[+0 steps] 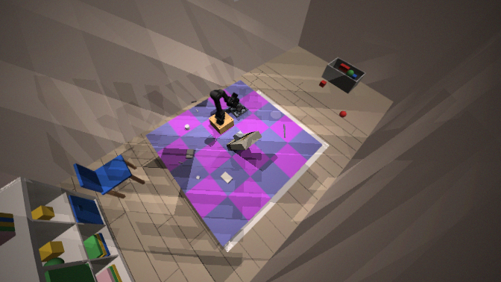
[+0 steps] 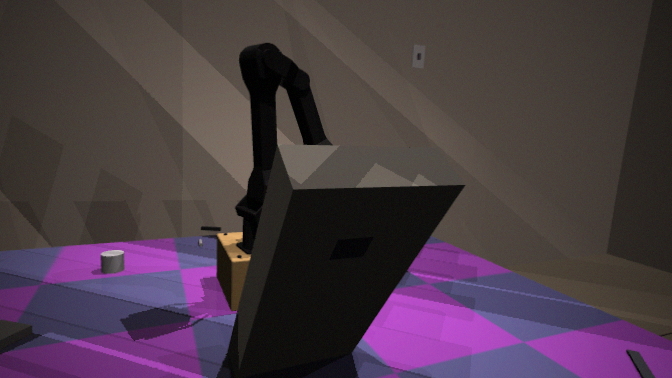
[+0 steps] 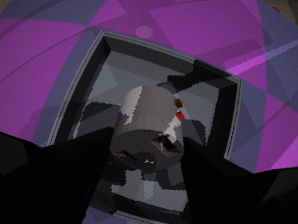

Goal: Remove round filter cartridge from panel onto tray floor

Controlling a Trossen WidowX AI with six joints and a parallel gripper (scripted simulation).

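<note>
The round grey filter cartridge lies right at my gripper tip. Also, from my gripper tip: tan service panel (35 cm ahead, 34 cm to the right, 12 cm above); grey tray (4 cm below, 1 cm to the left).
</note>
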